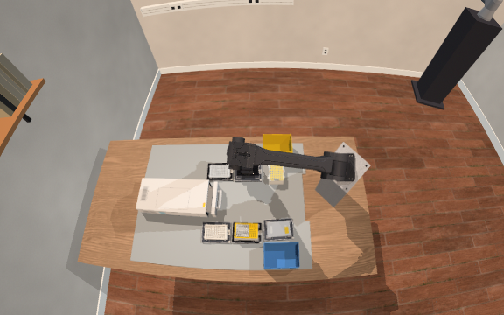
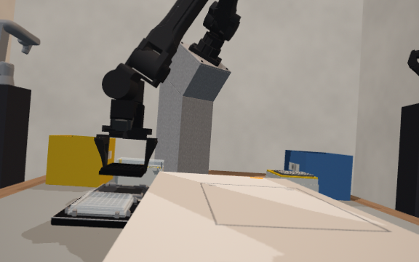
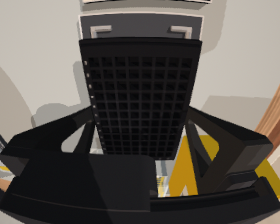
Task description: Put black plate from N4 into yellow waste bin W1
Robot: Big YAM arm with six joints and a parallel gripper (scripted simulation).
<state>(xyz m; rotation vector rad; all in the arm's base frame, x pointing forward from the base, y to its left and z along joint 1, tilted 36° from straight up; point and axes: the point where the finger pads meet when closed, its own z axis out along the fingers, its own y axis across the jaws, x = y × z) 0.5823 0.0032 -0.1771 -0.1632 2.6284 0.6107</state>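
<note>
Now: hand 50 mm above the grey work nest. Also, from my hand: black plate right at my hand; yellow waste bin 140 mm behind, 170 mm to the right, 20 mm below; clear plate 170 mm ahead, 30 mm to the left, 40 mm below.
</note>
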